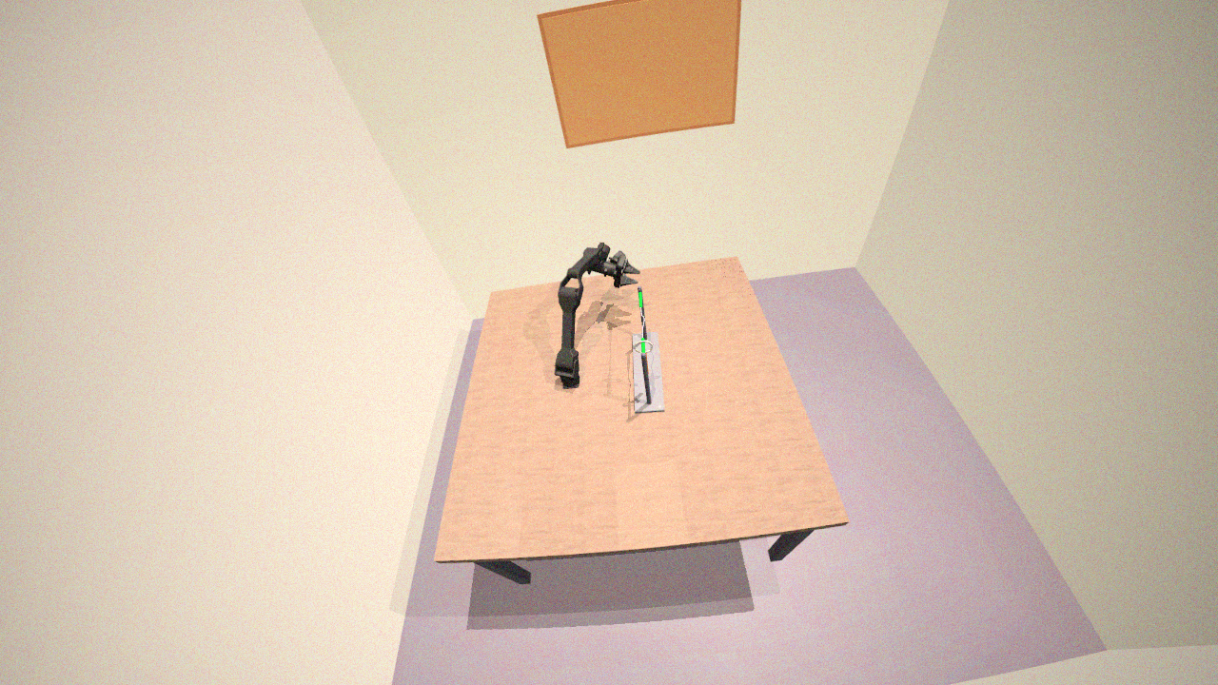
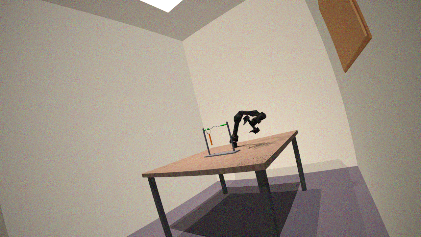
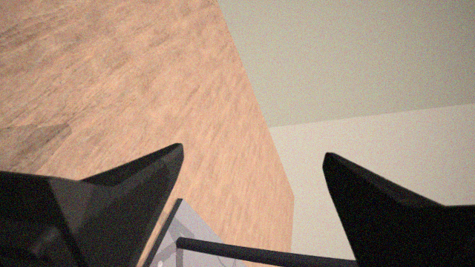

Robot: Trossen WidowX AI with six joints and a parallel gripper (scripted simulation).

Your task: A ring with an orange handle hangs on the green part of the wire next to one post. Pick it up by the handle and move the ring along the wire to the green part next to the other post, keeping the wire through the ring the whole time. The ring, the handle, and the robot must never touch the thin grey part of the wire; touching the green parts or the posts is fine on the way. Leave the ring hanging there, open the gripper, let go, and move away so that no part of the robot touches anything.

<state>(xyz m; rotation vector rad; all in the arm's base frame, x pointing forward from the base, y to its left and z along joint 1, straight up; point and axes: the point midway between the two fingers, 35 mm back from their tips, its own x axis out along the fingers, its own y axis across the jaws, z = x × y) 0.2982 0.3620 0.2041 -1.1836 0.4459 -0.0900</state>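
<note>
Now: gripper tip 44 cm to the left of the ring with orange handle, 2 cm below it and 2 cm past it.
</note>
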